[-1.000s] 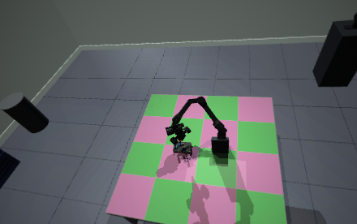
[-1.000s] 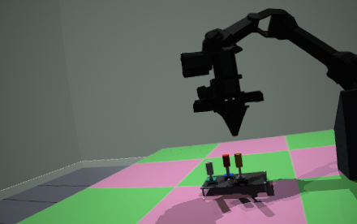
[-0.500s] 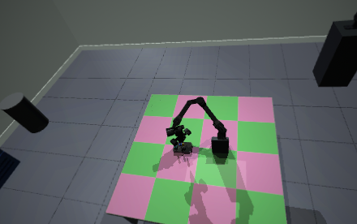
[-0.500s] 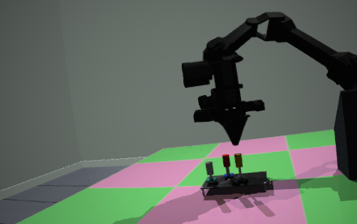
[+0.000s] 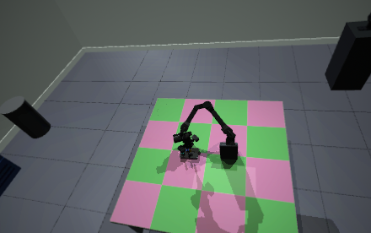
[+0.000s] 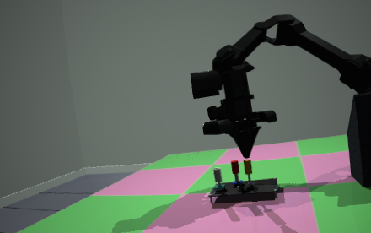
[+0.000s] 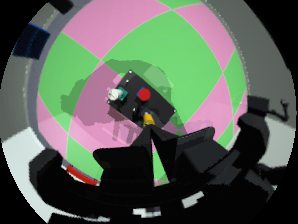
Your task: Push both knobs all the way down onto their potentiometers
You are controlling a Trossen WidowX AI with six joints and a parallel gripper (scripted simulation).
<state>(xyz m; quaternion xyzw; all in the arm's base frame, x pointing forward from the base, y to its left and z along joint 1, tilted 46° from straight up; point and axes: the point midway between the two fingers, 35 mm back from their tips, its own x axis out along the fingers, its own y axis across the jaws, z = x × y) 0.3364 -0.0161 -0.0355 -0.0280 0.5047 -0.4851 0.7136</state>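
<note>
My gripper tip is now 2 cm above the yellow knob.
</note>
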